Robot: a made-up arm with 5 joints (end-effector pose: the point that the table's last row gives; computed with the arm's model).
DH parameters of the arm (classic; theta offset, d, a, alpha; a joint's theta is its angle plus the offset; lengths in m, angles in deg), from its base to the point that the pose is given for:
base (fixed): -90 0.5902 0.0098 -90
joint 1: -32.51 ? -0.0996 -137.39
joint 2: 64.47 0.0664 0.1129 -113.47
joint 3: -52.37 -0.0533 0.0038 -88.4
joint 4: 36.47 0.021 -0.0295 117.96
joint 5: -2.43 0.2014 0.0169 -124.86
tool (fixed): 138.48 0.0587 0 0
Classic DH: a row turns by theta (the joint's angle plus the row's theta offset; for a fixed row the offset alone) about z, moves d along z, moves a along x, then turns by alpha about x.
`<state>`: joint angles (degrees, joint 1 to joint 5).
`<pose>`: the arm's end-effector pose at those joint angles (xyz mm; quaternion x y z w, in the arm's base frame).
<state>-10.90 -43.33 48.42 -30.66 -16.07</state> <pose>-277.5 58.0 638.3 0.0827 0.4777 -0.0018 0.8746</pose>
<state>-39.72 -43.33 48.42 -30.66 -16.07</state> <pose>-277.5 72.8 599.7 -0.1375 0.4622 -0.1206 0.8677</pose>
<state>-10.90 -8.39 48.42 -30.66 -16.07</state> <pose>-291.0 143.3 577.8 -0.0436 0.3209 -0.2248 0.9190</pose>
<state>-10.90 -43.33 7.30 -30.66 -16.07</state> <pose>-277.8 68.8 616.3 0.2373 0.1714 -0.0596 0.9543</pose>
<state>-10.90 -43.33 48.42 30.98 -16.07</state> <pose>-287.1 -99.3 705.4 0.3712 0.4844 0.4013 0.6830</pose>
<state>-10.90 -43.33 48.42 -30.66 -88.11</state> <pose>-318.7 20.3 616.3 0.5066 0.0420 0.1098 0.8541</pose>
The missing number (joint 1, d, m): -0.1378
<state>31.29 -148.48 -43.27 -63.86 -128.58</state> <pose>-113.2 64.4 588.6 0.8399 -0.1268 -0.5244 0.0598</pose>
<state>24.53 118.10 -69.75 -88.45 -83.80</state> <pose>-91.5 196.1 603.6 0.5033 0.8426 -0.1757 0.0764</pose>
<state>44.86 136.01 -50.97 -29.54 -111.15</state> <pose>-120.1 96.4 530.3 -0.6294 -0.4856 0.4558 0.4004</pose>
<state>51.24 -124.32 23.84 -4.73 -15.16</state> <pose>-135.8 -45.2 431.2 0.7087 0.1927 0.6767 0.0518</pose>
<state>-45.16 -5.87 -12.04 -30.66 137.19</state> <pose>-184.3 50.8 443.7 -0.3382 0.4546 -0.8040 0.1805</pose>
